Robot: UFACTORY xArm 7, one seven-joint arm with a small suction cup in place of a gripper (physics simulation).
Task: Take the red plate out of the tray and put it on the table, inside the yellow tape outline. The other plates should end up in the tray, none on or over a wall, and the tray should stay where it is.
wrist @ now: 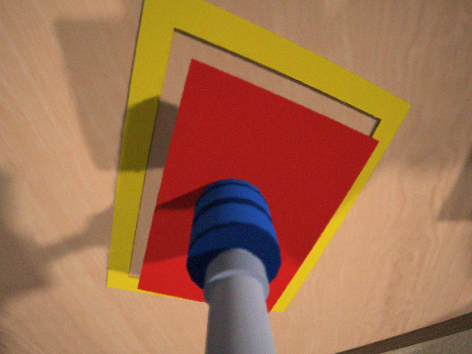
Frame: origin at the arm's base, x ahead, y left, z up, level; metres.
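Seen in the pictures: hand, tool point: (231,200).
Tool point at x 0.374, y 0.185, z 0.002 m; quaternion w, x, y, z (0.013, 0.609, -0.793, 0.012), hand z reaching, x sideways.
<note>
Pixels of each thing's top centre, then the offset from my tool point to it. "*": a spot on its surface instead. Level surfaces: height alone.
- red plate, top centre: (243,229) 0.012 m up, 0.008 m back, 0.002 m right
- yellow tape outline, surface spot: (132,150) * 0.016 m down, 0.033 m ahead, 0.041 m left
- wooden table, surface height: 0.017 m down
The red plate (260,150) is flat against the tip of my suction gripper (231,186), which is shut on it near the plate's middle. The plate appears over the yellow tape outline (132,150) on the table. Table surface shows between plate and tape along the left and top sides. On the right and at the bottom, the plate overlaps the tape in this view, and its lower right corner reaches near the tape's outer edge. Any gap under the plate is hard to judge. The tray and the other plates do not show.
The wooden table (410,240) surrounds the outline. A dark-edged board (425,334) shows at the bottom right corner. Shadows fall on the table at the left and at the right edge.
</note>
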